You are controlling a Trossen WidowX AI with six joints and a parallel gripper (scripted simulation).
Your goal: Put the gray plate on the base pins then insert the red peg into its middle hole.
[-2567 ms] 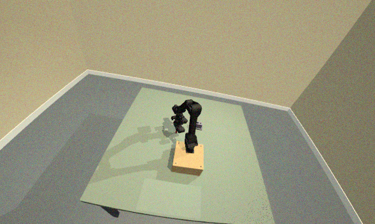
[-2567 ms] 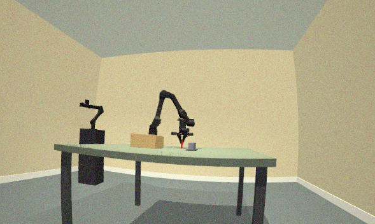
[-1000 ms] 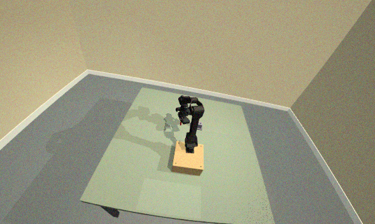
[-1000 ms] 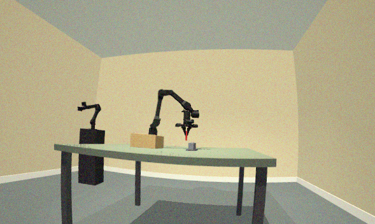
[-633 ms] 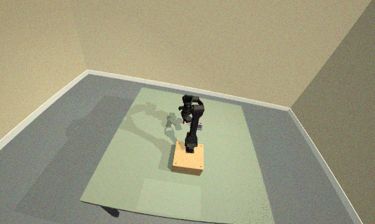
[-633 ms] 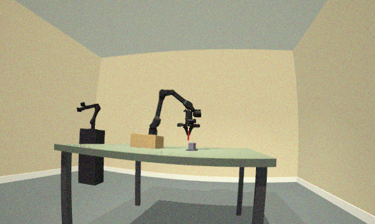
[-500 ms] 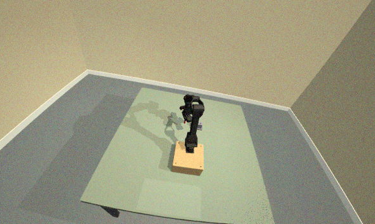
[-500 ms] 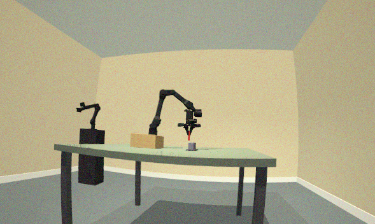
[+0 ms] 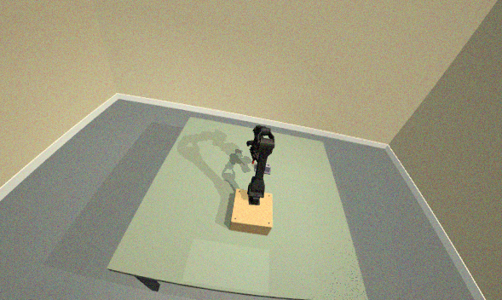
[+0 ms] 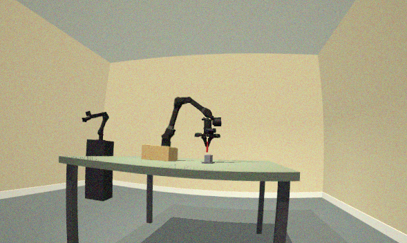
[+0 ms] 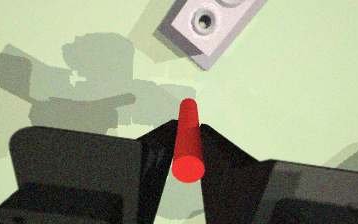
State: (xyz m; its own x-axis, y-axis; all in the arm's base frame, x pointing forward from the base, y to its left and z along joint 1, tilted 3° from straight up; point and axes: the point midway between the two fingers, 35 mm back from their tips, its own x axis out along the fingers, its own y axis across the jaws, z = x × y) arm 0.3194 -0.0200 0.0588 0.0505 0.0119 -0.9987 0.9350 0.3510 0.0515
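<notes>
The gray plate lies 90 mm to the right of my gripper tip, 70 mm below it and 20 mm ahead of it. Round my gripper tip: red peg (right at my gripper tip); gray base (110 mm below, 90 mm to the right, 10 mm ahead).
</notes>
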